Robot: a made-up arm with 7 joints.
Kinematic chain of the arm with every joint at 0, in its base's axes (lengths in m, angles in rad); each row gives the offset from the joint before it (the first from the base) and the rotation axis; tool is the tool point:
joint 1: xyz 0 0 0.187 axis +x
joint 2: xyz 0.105 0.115 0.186 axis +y
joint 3: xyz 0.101 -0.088 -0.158 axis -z
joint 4: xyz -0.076 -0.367 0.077 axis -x
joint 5: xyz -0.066 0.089 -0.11 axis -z
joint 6: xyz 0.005 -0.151 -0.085 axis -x
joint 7: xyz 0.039 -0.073 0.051 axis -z
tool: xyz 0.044 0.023 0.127
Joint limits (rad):
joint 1: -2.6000..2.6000
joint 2: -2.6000..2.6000
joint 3: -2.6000..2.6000
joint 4: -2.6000..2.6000
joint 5: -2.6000..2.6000
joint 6: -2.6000..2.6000
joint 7: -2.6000..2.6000
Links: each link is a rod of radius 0.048 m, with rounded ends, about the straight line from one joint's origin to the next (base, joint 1, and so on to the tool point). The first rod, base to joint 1, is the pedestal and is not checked.
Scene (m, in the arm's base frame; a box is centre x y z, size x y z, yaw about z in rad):
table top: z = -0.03
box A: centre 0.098 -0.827 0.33 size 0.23 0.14 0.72 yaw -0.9
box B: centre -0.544 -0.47 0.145 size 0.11 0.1 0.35 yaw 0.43
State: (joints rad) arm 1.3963 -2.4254 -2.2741 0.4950 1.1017 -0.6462 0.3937
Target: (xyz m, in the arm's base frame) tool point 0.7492 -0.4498 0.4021
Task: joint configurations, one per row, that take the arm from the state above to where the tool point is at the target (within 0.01 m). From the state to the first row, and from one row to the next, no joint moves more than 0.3 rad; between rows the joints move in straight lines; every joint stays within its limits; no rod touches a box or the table.
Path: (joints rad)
1: 1.1431 -2.4379 -2.3528 0.7695 1.0619 -0.7210 0.4271
2: 0.8899 -2.4504 -2.4316 1.0440 1.0220 -0.7958 0.4604
3: 0.6367 -2.4629 -2.5103 1.3186 0.9822 -0.8706 0.4938
4: 0.7158 -2.2064 -2.4959 1.1726 1.0615 -0.8282 0.4681
5: 0.7950 -1.9499 -2.4815 1.0266 1.1409 -0.7858 0.4424
6: 0.8741 -1.6934 -2.4671 0.8806 1.2202 -0.7434 0.4168
7: 0.9533 -1.4369 -2.4527 0.7346 1.2995 -0.7010 0.3911
8: 1.0324 -1.1804 -2.4383 0.5886 1.3788 -0.6586 0.3654
9: 1.1115 -0.9239 -2.4239 0.4426 1.4582 -0.6162 0.3398
10: 1.1907 -0.6674 -2.4095 0.2966 1.5375 -0.5738 0.3141

